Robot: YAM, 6 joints.
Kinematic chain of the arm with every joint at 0, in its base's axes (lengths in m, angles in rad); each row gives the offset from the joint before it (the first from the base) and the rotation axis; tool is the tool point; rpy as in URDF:
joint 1: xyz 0 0 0.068 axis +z
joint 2: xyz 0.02 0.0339 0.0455 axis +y
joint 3: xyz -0.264 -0.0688 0 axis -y
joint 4: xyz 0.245 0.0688 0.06 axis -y
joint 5: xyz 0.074 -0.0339 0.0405 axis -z
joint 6: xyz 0.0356 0 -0.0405 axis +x
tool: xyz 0 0 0 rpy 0 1.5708 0
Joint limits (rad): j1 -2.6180..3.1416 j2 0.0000..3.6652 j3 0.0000..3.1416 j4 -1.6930..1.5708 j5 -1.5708..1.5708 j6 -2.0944..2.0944
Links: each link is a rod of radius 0.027 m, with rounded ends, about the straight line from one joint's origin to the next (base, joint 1, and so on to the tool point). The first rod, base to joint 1, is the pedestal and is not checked.
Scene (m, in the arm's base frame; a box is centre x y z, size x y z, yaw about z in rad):
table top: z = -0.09
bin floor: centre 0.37 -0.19 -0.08 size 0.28 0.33 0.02 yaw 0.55
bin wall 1: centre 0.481 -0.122 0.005 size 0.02 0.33 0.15 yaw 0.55
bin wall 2: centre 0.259 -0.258 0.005 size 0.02 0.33 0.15 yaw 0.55
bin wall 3: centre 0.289 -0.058 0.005 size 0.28 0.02 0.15 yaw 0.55
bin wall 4: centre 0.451 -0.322 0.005 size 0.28 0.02 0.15 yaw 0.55
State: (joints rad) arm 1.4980 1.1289 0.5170 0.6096 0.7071 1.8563
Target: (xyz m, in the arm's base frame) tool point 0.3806 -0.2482 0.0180
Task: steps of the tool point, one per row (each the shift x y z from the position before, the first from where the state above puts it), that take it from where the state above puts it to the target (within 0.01 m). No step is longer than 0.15 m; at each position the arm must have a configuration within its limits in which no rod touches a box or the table.
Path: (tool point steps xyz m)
1: 0.0702 -0.0064 0.0293
2: 0.0670 -0.0311 0.0287
3: 0.0544 -0.0530 0.0268
4: 0.0349 -0.0689 0.0240
5: 0.0882 -0.0538 -0.0622
6: 0.0552 -0.0855 -0.0838
7: 0.0092 -0.0993 -0.0989
8: -0.0393 -0.0910 -0.1062

